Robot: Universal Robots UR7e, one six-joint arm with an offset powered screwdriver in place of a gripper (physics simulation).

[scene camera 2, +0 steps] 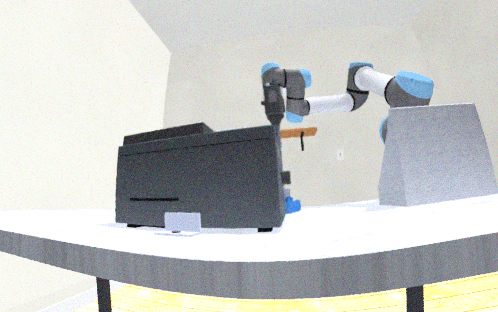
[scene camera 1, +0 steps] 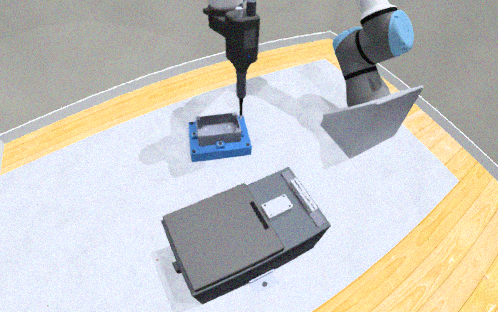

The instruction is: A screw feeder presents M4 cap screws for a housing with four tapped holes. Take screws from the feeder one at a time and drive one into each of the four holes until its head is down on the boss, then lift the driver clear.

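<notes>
The grey open-topped housing [scene camera 1: 219,134] sits in a blue fixture [scene camera 1: 220,150] [scene camera 2: 293,205]. My screwdriver [scene camera 1: 241,114] points down with its thin bit end at the housing's back right corner. Whether the tip touches the boss cannot be told. No screw can be made out at the tip, and the holes are too small to read. In scene camera 2 the lower bit is hidden behind the feeder. The dark screw feeder [scene camera 1: 225,240] [scene camera 2: 200,185] stands in front of the fixture, with a light screw rail [scene camera 1: 303,195] at its right end.
A slanted grey panel [scene camera 1: 372,122] [scene camera 2: 442,155] stands at the right, near the arm's base. A white plate [scene camera 1: 277,206] with small holes lies on the feeder's top. A small clear bracket [scene camera 2: 182,222] stands in front of the feeder. The table edge [scene camera 2: 250,277] curves along the front.
</notes>
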